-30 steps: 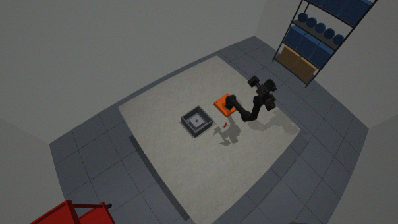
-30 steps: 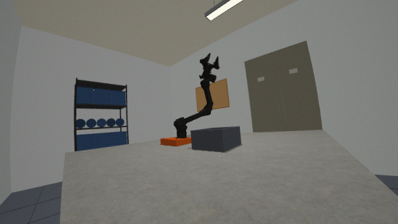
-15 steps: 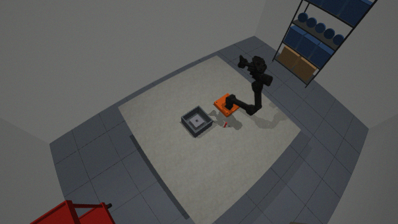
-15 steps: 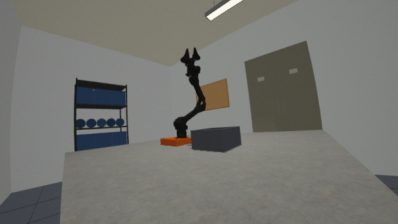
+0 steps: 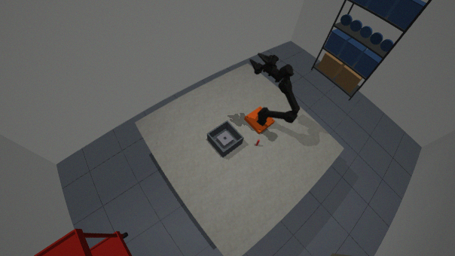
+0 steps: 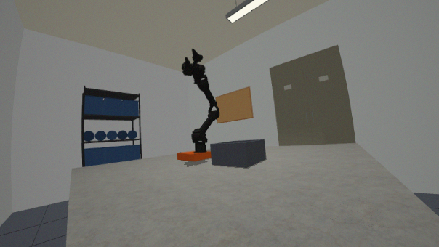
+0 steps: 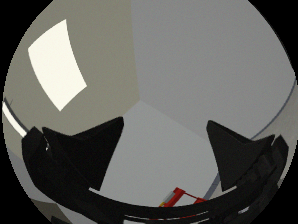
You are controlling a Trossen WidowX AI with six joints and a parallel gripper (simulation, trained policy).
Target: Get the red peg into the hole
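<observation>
Right now the red peg is 600 mm below my gripper tip, 240 mm to the left of it and 100 mm ahead of it. From my gripper tip the other things lie so: grey box 610 mm below, 240 mm ahead, 30 mm to the left.
</observation>
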